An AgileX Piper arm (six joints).
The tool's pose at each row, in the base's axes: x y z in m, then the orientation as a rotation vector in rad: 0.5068 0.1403 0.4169 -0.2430 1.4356 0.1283; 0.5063 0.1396 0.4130 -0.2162 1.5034 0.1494; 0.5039 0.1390 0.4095 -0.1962 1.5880 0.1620; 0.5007 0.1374 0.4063 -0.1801 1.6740 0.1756; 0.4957 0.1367 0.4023 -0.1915 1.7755 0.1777; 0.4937 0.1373 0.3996 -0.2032 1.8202 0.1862; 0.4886 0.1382 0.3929 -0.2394 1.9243 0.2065; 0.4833 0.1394 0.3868 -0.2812 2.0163 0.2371; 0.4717 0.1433 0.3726 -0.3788 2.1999 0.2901
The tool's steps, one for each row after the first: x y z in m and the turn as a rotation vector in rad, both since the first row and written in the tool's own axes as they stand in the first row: 0.0038 -0.0002 -0.0011 0.0057 0.0628 0.0388; 0.0070 0.0001 -0.0040 0.0113 0.1438 0.0695; 0.0098 -0.0005 -0.0078 0.0134 0.2267 0.0982; 0.0132 0.0004 -0.0133 0.0034 0.3281 0.1050; 0.0155 0.0017 -0.0153 -0.0099 0.3728 0.1091; 0.0214 0.0043 -0.0208 -0.0465 0.4779 0.1140; 0.0267 0.0073 -0.0263 -0.0918 0.5713 0.1210; 0.0390 0.0150 -0.0382 -0.1845 0.7605 0.1225
